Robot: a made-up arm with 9 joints. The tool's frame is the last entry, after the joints.
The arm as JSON. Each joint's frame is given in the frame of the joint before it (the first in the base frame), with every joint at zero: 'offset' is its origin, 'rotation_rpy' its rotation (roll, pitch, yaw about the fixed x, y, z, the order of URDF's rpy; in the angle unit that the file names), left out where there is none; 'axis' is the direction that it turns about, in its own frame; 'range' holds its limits. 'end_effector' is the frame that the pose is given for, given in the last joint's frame.
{
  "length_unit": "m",
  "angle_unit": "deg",
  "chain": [
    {
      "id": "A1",
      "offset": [
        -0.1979,
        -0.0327,
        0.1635
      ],
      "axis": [
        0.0,
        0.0,
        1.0
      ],
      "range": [
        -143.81,
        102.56
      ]
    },
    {
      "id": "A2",
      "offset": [
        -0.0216,
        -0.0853,
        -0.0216
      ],
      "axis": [
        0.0,
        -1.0,
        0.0
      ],
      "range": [
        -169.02,
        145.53
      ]
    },
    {
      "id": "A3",
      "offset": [
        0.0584,
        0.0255,
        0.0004
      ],
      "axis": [
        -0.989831,
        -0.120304,
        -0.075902
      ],
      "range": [
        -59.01,
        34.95
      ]
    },
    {
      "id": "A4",
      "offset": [
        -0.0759,
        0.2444,
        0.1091
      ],
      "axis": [
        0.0,
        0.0,
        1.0
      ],
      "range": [
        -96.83,
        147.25
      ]
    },
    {
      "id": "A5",
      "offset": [
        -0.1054,
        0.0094,
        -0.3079
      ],
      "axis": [
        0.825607,
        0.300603,
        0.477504
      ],
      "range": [
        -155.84,
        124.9
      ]
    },
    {
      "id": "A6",
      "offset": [
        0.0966,
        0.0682,
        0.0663
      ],
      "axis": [
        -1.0,
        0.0,
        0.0
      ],
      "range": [
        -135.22,
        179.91
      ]
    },
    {
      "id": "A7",
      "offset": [
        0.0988,
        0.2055,
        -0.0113
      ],
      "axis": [
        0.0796,
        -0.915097,
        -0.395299
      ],
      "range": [
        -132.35,
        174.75
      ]
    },
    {
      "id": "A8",
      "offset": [
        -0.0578,
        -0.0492,
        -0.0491
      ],
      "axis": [
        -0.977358,
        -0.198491,
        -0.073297
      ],
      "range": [
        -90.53,
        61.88
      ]
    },
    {
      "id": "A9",
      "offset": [
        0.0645,
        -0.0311,
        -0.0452
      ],
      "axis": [
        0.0,
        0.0,
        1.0
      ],
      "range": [
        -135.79,
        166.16
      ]
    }
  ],
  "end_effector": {
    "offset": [
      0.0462,
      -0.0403,
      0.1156
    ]
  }
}
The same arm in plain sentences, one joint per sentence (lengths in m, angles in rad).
The arm has nine revolute joints in a row. What follows holds with every joint at zero, and every direction is one of the base frame's.
The first joint is mounted 0.1979 m along -x and 0.0327 m along -y and 0.1635 m along +z from the base frame's origin and rotates about +z, from -2.5100 to 1.7900 rad.
The second joint is mounted 0.0216 m along -x and 0.0853 m along -y and 0.0216 m along -z from the first joint and rotates about -y, from -2.9500 to 2.5400 rad.
The third joint is mounted 0.0584 m along +x and 0.0255 m along +y and 0.0004 m along +z from the second joint and rotates about the direction (-0.989831, -0.120304, -0.075902), from -1.0299 to 0.6100 rad.
The fourth joint is mounted 0.0759 m along -x and 0.2444 m along +y and 0.1091 m along +z from the third joint and rotates about +z, from -1.6900 to 2.5700 rad.
The fifth joint is mounted 0.1054 m along -x and 0.0094 m along +y and 0.3079 m along -z from the fourth joint and rotates about the direction (0.825607, 0.300603, 0.477504), from -2.7199 to 2.1799 rad.
The sixth joint is mounted 0.0966 m along +x and 0.0682 m along +y and 0.0663 m along +z from the fifth joint and rotates about -x, from -2.3600 to 3.1400 rad.
The seventh joint is mounted 0.0988 m along +x and 0.2055 m along +y and 0.0113 m along -z from the sixth joint and rotates about the direction (0.0796, -0.915097, -0.395299), from -2.3099 to 3.0500 rad.
The eighth joint is mounted 0.0578 m along -x and 0.0492 m along -y and 0.0491 m along -z from the seventh joint and rotates about the direction (-0.977358, -0.198491, -0.073297), from -1.5800 to 1.0800 rad.
The ninth joint is mounted 0.0645 m along +x and 0.0311 m along -y and 0.0452 m along -z from the eighth joint and rotates about +z, from -2.3700 to 2.9000 rad.
The tool frame, which is the frame that the pose is given for, is mounted 0.0462 m along +x and 0.0403 m along -y and 0.1156 m along +z from the ninth joint; its axes are parallel to the base frame's.

